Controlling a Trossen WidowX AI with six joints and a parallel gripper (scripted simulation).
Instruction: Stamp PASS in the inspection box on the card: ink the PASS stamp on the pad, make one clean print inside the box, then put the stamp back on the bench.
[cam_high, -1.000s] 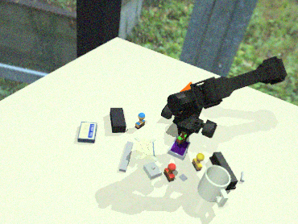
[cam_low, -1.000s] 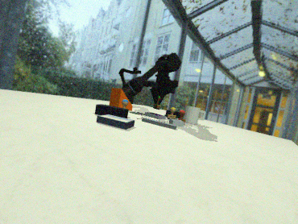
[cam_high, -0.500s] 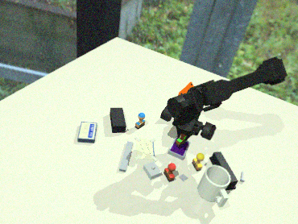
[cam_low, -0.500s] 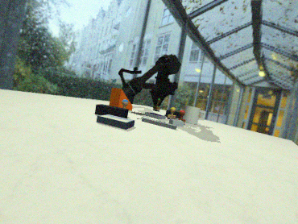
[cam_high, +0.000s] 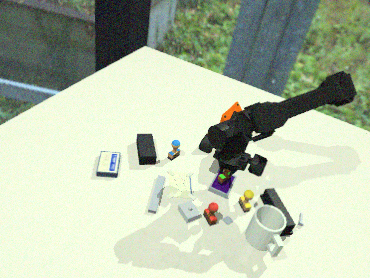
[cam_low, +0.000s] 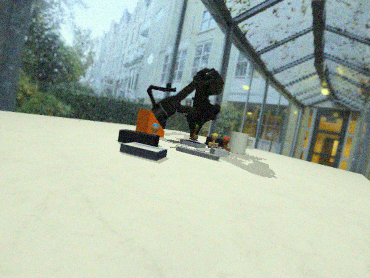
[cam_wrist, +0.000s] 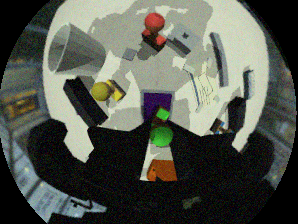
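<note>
Right now the purple ink pad is 40 mm below my gripper tip. Round my gripper tip: yellow-knobbed stamp 80 mm to the left, 50 mm ahead, 30 mm below; green-knobbed stamp right at my gripper tip; card 110 mm to the right, 60 mm ahead, 50 mm below.
</note>
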